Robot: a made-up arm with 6 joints. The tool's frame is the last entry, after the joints.
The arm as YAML. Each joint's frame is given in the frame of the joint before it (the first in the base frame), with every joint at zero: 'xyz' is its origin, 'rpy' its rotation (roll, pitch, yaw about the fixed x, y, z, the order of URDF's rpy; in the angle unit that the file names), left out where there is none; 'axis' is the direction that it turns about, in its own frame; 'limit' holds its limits. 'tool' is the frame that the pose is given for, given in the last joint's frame.
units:
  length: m
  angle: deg
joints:
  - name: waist
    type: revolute
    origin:
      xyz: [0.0, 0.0, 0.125]
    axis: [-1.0, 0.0, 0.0]
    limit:
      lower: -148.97
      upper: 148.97
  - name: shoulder
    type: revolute
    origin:
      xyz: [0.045, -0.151, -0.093]
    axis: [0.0, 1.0, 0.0]
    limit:
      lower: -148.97
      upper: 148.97
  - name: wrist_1
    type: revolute
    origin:
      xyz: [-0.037, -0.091, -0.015]
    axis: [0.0, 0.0, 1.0]
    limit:
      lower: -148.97
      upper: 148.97
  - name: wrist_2
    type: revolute
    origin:
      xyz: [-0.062, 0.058, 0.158]
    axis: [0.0, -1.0, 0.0]
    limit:
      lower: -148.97
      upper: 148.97
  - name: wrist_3
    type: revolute
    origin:
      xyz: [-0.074, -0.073, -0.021]
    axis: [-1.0, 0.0, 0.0]
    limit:
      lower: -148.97
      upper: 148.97
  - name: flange
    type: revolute
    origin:
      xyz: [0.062, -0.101, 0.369]
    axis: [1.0, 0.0, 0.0]
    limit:
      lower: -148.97
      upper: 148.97
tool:
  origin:
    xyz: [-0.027, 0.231, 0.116]
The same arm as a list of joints. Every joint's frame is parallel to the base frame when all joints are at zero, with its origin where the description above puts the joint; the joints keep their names.
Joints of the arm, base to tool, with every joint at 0 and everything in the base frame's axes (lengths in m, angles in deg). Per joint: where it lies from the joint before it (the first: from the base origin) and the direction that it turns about. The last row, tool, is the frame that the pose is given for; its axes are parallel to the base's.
waist: axis -x offset 0 0 0.125
shoulder: axis +y offset 0.045 -0.151 -0.093
wrist_1: axis +z offset -0.037 -0.091 -0.015
wrist_2: axis -y offset -0.062 0.058 0.158
wrist_3: axis -x offset -0.074 -0.073 -0.021
flange: axis +x offset 0.062 -0.101 0.369
tool: offset -0.027 0.231 0.116
Joint limits (deg, base to tool): -148.97..148.97 -148.97..148.97 -148.97..148.97 -148.97..148.97 -148.97..148.97 -148.97..148.97

